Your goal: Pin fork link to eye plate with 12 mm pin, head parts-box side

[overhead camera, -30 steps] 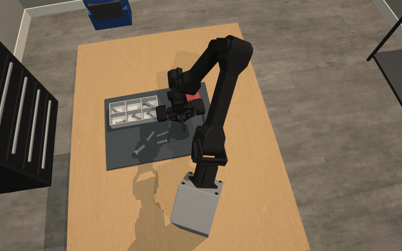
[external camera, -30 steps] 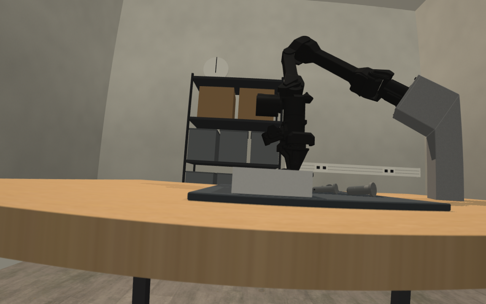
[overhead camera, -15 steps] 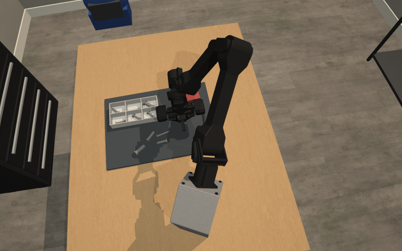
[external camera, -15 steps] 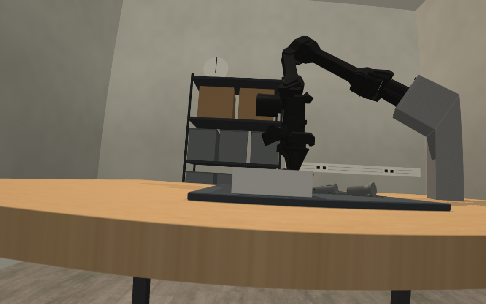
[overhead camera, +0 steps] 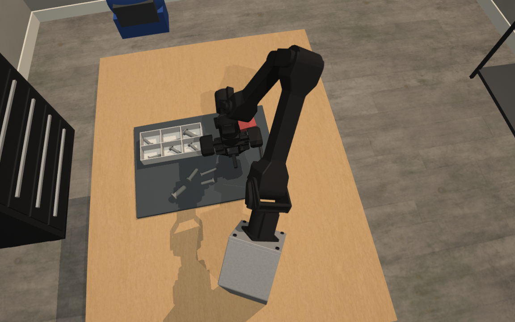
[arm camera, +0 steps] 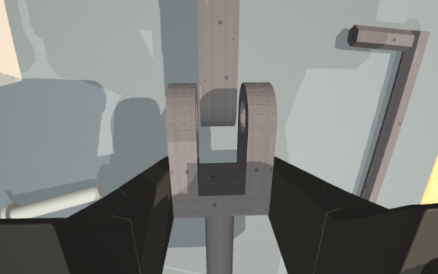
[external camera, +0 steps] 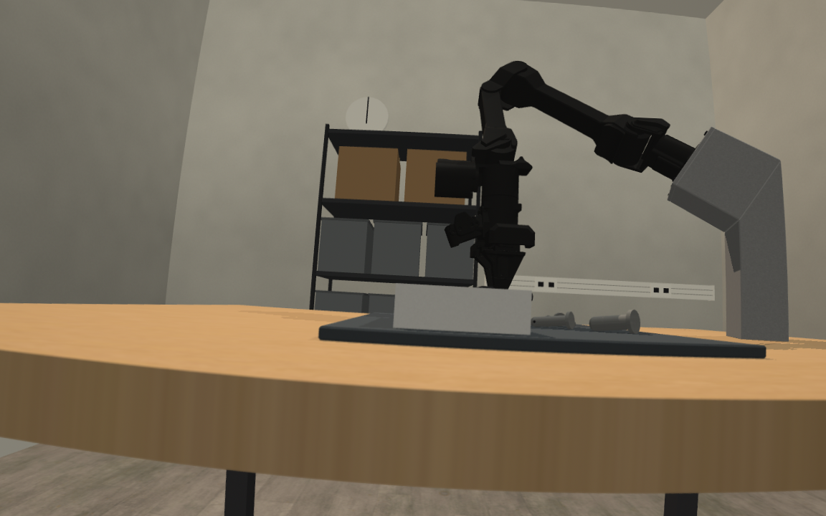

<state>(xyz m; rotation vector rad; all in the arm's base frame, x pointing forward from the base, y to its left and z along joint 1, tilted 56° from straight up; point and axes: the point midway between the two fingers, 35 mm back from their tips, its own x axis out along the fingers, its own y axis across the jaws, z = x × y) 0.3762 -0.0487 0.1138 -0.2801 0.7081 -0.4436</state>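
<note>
Now: hand 3 cm short of the grey eye plate, 2 cm to the left of it and 5 cm above it. Also, from my hand: long strip (1 cm behind, 9 cm to the right, 6 cm below); then long thin pin (10 cm to the left, 6 cm below); then dark mat (6 cm ahead, 8 cm to the left, 7 cm below).
</note>
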